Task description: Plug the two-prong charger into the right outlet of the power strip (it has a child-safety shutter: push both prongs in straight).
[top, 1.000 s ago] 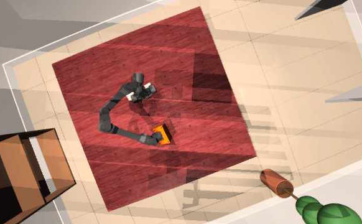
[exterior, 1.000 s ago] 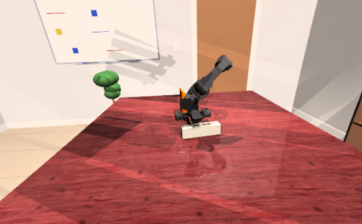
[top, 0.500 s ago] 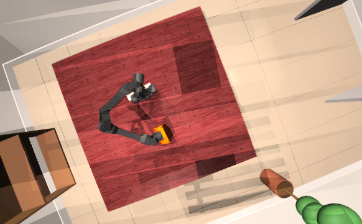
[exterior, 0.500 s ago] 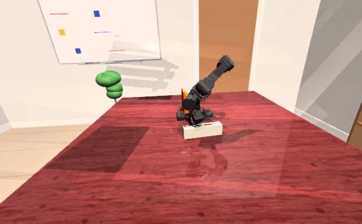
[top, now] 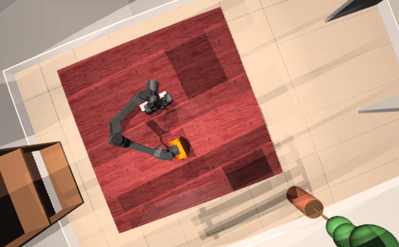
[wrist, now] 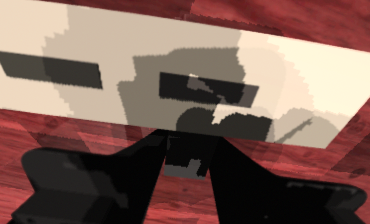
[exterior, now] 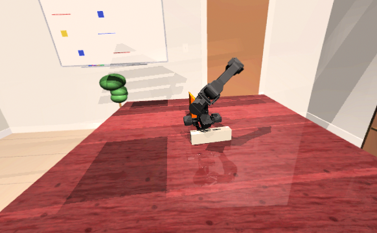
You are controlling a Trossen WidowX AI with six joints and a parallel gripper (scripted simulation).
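The dark two-prong charger is 20 mm ahead of my gripper tip and 10 mm above it.
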